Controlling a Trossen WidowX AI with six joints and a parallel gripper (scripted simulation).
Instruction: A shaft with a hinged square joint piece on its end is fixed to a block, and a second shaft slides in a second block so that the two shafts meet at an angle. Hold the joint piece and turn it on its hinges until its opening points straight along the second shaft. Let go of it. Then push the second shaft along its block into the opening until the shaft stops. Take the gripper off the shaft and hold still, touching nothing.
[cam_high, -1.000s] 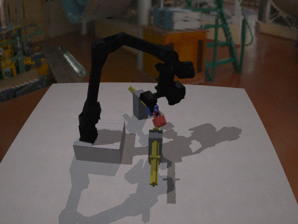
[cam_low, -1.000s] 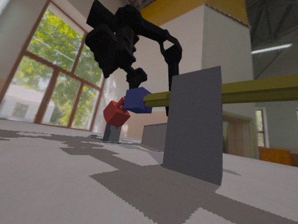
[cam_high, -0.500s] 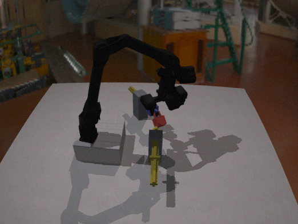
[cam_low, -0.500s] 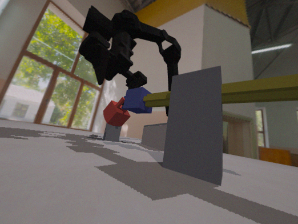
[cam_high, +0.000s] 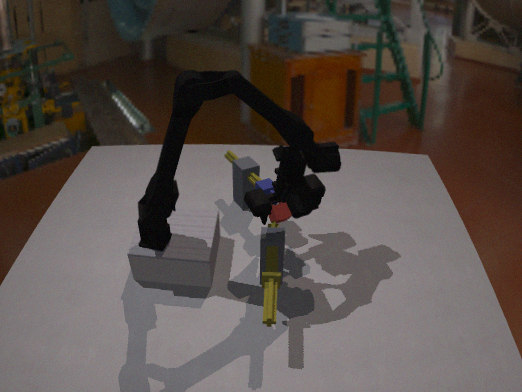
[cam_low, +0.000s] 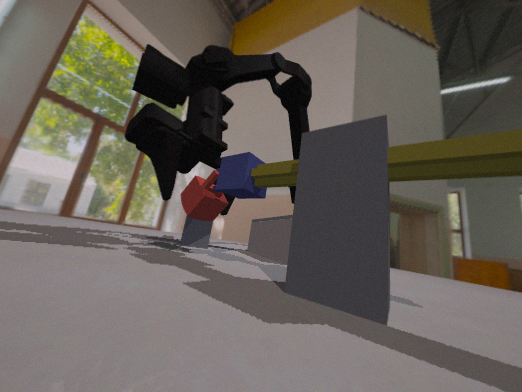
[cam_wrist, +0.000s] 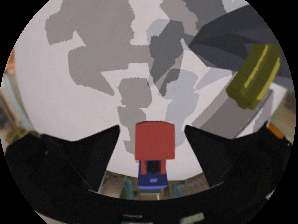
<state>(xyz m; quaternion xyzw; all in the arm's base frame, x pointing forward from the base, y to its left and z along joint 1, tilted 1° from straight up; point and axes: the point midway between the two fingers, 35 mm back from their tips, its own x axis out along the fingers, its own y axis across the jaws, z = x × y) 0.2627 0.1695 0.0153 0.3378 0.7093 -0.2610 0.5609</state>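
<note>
Now: gripper tip 20 mm below the red square joint piece, 10 mm to the right of it and 10 mm past it.
</note>
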